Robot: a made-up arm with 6 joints.
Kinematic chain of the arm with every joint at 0, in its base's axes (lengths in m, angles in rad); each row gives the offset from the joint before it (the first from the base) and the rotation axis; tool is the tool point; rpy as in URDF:
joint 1: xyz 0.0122 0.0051 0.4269 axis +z
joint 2: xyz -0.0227 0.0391 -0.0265 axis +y
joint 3: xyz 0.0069 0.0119 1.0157 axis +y
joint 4: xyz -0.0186 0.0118 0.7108 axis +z
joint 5: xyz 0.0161 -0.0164 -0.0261 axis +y
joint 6: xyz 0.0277 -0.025 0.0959 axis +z
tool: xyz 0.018 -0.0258 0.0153 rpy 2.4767 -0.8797 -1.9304
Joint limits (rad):
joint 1: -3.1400..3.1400
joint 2: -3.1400..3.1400
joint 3: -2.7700..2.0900
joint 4: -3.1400..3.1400
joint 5: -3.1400..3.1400
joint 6: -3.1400..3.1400
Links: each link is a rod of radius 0.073 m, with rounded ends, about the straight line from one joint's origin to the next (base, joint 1, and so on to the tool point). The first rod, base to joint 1, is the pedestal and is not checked.
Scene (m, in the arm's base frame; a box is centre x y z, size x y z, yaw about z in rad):
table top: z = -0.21
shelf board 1: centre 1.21 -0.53 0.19 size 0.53 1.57 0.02 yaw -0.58
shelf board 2: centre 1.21 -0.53 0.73 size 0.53 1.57 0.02 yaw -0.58
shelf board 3: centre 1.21 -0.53 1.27 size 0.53 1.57 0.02 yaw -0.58
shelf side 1: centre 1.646 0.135 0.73 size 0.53 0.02 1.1 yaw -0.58
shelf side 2: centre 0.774 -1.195 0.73 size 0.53 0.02 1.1 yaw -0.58
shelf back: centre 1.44 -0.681 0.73 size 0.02 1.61 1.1 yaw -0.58
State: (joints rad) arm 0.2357 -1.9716 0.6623 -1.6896 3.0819 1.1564
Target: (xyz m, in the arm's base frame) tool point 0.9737 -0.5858 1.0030
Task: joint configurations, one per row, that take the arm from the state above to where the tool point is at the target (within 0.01 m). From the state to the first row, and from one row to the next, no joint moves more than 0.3 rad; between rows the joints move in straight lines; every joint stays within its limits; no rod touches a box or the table.
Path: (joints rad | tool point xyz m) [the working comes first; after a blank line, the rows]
Joints at the target: -0.6459 0.6391 1.3843 -1.7201 3.1171 1.1977
Straight joint move there: touches shelf board 3.

1: 0.1228 -1.6775 0.8167 -1.6979 3.0834 1.1651 | -1.4868 -0.0763 0.6338
2: 0.0100 -1.3834 0.9712 -1.7061 3.0849 1.1738 | -1.2808 0.0953 1.0997
3: -0.1029 -1.0893 1.1256 -1.7144 3.0865 1.1825 | -0.9187 0.2052 1.4487
4: -0.2158 -0.7952 1.2801 -1.7226 3.0880 1.1913 | -0.4723 0.2175 1.6431
5: -0.3287 -0.5011 1.4345 -1.7309 3.0895 1.2000 | -0.0239 0.1273 1.6714
6: -0.4415 -0.2069 1.5889 -1.7392 3.0910 1.2087 | 0.3528 -0.0405 1.5479
7: -0.5544 0.0872 1.7434 -1.7474 3.0926 1.2174 | 0.6079 -0.2407 1.3086
8: -0.6673 0.3813 1.8978 -1.7557 3.0941 1.2261 | 0.7245 -0.4226 1.0030
9: -0.6566 0.5102 1.6411 -1.7379 3.1056 1.2119 | 0.8547 -0.5105 1.0079
10: -0.6459 0.6391 1.3843 -1.7201 3.1171 1.1977 | 0.9737 -0.5858 1.0031

